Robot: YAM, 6 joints.
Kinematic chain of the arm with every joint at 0, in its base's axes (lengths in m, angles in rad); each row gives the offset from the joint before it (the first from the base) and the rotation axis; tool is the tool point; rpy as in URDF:
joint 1: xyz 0 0 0.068 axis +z
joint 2: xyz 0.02 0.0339 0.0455 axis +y
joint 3: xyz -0.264 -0.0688 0 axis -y
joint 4: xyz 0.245 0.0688 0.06 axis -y
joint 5: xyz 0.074 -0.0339 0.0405 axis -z
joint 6: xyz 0.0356 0 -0.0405 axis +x
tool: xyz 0 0 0 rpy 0 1.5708 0
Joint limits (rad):
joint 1: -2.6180..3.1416
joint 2: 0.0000..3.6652
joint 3: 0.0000..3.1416
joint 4: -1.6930..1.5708
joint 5: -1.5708..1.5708
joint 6: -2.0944..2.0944
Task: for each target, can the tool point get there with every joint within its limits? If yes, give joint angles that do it. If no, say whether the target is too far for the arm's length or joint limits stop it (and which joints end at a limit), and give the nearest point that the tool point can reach.
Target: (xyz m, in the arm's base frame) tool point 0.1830 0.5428 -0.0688
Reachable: yes | joints 1.2270 3.0581 2.0871 0.6313 -0.3048 -1.5195
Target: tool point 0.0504 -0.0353 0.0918
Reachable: yes | joints -0.7803 1.4365 0.2571 -1.1321 -0.2946 0.3444
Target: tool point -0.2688 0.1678 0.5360
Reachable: yes | joints 2.5715 1.5694 2.0575 -0.5743 -0.1086 0.9875
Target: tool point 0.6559 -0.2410 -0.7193
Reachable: no: too far | nearest point 0.4169 -0.1532 -0.3229 | short by 0.471 m
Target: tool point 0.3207 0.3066 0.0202
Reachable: yes | joints 0.8367 2.6809 1.9070 -1.1583 1.1660 0.3143
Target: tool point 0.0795 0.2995 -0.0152
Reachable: yes | joints 1.3989 2.5497 1.3290 -1.1670 0.8668 -1.3820
